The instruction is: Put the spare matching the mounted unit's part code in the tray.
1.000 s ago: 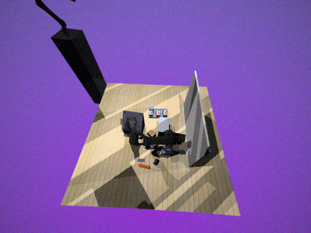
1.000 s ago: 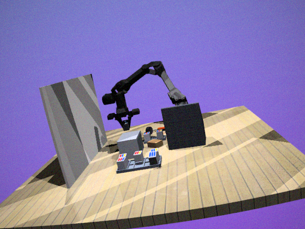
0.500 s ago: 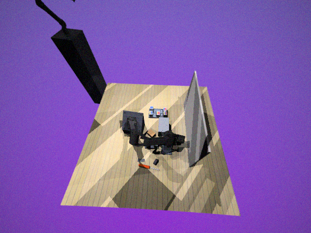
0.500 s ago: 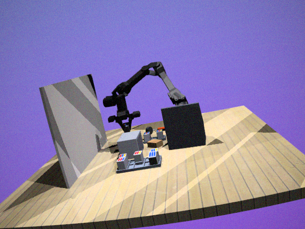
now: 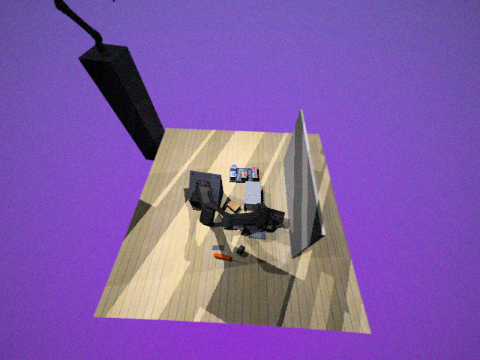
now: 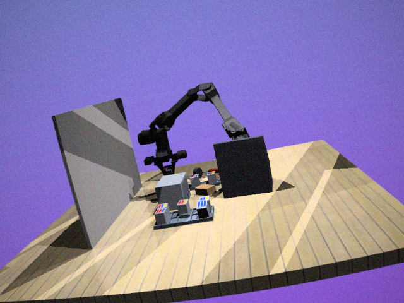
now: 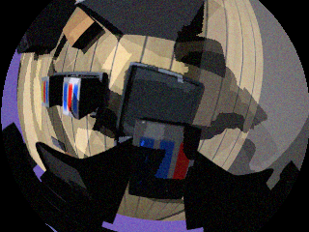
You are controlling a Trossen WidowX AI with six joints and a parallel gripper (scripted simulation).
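The grey tray is 10 mm behind my gripper tip and 60 mm below it. Round my gripper tip: upright panel (170 mm ahead, 210 mm to the left, 160 mm above); grey hex key (220 mm behind, 150 mm to the right, 70 mm below).
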